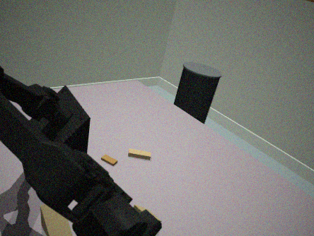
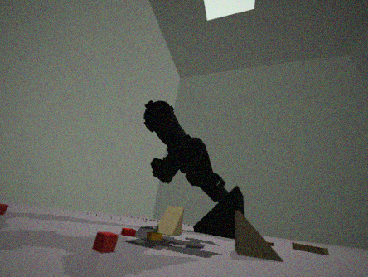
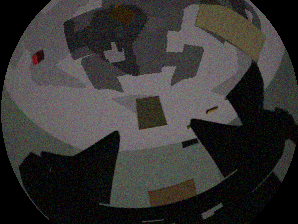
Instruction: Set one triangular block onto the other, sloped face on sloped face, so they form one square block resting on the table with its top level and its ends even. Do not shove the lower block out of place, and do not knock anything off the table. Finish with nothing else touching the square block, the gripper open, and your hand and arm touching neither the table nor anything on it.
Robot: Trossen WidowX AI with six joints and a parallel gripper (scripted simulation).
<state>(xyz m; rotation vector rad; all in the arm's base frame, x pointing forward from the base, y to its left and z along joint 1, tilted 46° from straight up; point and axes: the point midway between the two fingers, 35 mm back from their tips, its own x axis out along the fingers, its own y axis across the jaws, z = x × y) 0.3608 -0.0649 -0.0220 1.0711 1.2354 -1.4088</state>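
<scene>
The orange block is 3 cm ahead of my gripper tip, 11 cm to the right of it and 8 cm below it. Round my gripper tip: flat tan piece 23 cm behind, 23 cm to the left, 8 cm below.
</scene>
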